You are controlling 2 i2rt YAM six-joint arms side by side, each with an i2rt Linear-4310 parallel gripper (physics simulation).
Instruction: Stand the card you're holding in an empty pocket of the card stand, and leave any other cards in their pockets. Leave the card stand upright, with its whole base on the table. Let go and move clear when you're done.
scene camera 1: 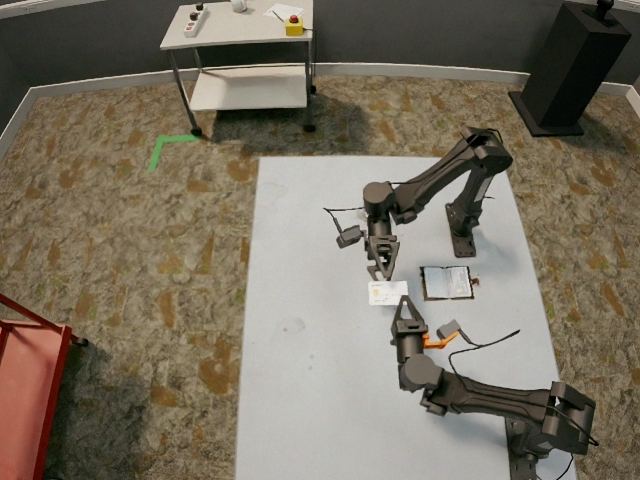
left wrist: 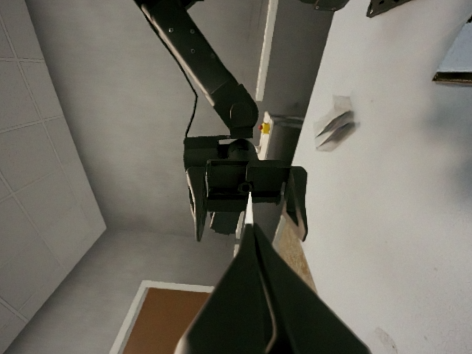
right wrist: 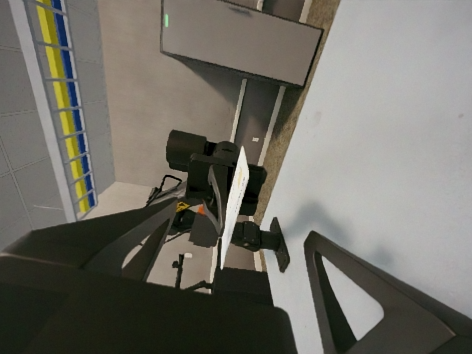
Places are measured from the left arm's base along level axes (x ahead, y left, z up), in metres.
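Pixels of known places: left gripper, between the fingertips: (scene camera 1: 404, 295) (left wrist: 250, 229) (right wrist: 224, 232); right gripper, between the fingertips: (scene camera 1: 385, 285) (left wrist: 252, 237) (right wrist: 244, 221); left arm's base, origin of its link: (scene camera 1: 519, 445) (right wrist: 279, 241); right arm's base, origin of its link: (scene camera 1: 460, 229).
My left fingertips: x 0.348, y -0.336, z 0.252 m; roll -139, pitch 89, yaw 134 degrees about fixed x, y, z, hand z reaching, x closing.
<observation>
For each thing: its top centre in the pictures, then the offset to it from my left fingertips. "*": a spot on its surface instead. Level surfaces: height alone.
- white card, centre of its top: (right wrist: 230, 206) (left wrist: 242, 254) (scene camera 1: 388, 292) 0.034 m ahead, 0.005 m right, 0.001 m up
- open booklet, a spot on its surface: (left wrist: 456, 55) * 0.135 m back, 0.169 m right, 0.238 m down
- white table, height of its surface: 0.252 m down
My left gripper (scene camera 1: 404, 299) (left wrist: 250, 229) (right wrist: 224, 232) is shut on a white card (scene camera 1: 383, 292) (left wrist: 250, 212) (right wrist: 235, 205) by one end, holding it roughly level above the table. My right gripper (scene camera 1: 381, 273) (left wrist: 252, 237) is open and empty. Its fingers point toward the card's free side from the opposite side; the exact gap cannot be told. The clear card stand (scene camera 1: 363, 214) (left wrist: 336, 125) stands on the table, mostly hidden under the right arm in the scene view. Dark card edges show in it in the left wrist view; its pockets cannot be made out.
An open booklet (scene camera 1: 448, 283) (left wrist: 456, 55) lies on the white table (scene camera 1: 310, 403), between the two arm bases. A wheeled white bench (scene camera 1: 237, 31) stands beyond the far edge, a red cart (scene camera 1: 51, 397) at lower left, and a black pedestal (scene camera 1: 568, 67) at upper right.
</observation>
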